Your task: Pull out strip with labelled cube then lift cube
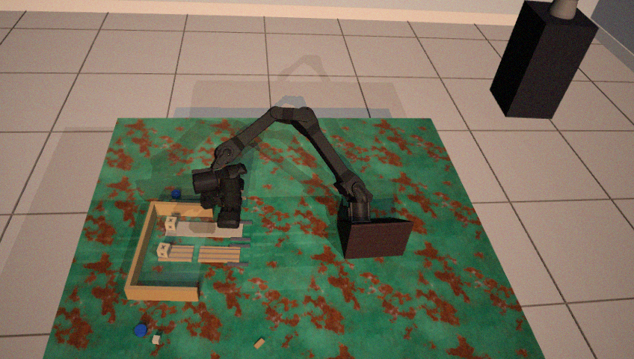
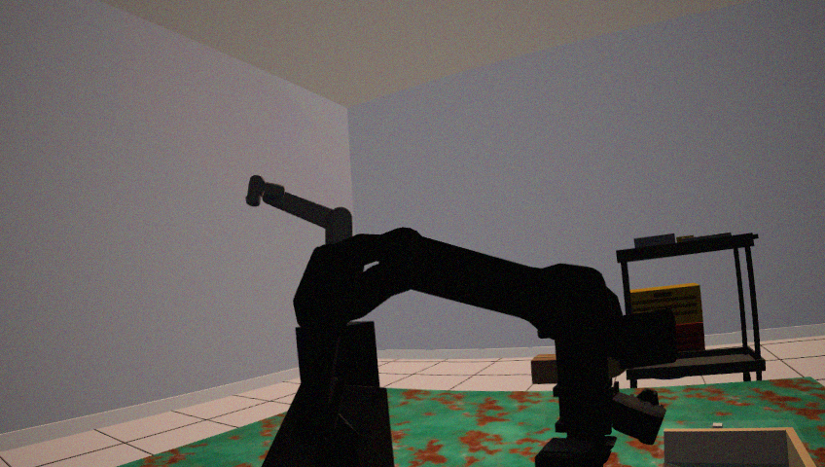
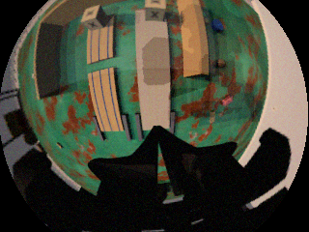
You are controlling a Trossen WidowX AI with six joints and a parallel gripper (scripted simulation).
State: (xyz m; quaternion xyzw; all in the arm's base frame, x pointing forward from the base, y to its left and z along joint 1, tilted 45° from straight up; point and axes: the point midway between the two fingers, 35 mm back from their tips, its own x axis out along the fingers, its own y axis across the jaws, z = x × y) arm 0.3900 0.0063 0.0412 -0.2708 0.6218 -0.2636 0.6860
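My gripper tip is 3 cm short of the slatted wooden strip, 9 cm to the right of it and 5 cm above it. From my gripper tip the other things lie so: pink block 2 cm ahead, 19 cm to the right, 5 cm below.
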